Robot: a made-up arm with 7 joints.
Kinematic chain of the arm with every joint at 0, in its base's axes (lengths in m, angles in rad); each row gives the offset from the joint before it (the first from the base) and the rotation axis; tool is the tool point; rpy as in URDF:
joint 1: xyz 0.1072 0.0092 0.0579 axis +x
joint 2: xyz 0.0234 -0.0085 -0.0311 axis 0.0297 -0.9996 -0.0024
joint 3: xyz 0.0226 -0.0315 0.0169 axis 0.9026 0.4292 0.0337
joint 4: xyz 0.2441 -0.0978 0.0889 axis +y
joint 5: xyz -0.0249 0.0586 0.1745 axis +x
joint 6: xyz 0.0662 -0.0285 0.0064 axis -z
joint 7: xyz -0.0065 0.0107 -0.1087 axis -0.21 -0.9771 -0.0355
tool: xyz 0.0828 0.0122 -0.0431 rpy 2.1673 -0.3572 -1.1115
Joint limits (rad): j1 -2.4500..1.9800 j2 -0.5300..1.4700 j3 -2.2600..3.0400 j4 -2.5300..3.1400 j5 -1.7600..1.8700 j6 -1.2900..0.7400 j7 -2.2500..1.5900
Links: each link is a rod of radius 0.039 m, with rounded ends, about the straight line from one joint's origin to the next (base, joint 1, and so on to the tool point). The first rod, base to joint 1, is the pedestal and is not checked.
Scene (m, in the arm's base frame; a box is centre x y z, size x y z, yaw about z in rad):
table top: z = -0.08
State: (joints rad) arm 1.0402 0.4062 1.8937 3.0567 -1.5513 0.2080 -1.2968
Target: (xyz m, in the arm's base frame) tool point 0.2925 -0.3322 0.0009
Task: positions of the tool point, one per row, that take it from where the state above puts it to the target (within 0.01 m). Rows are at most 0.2 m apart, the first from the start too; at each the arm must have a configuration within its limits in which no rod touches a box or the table.
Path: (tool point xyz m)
1: 0.3899 0.2208 0.0337
2: 0.4668 0.0960 0.0110
3: 0.4814 -0.0620 0.0037
4: 0.4208 -0.2173 0.0035
5: 0.2925 -0.3322 0.0009

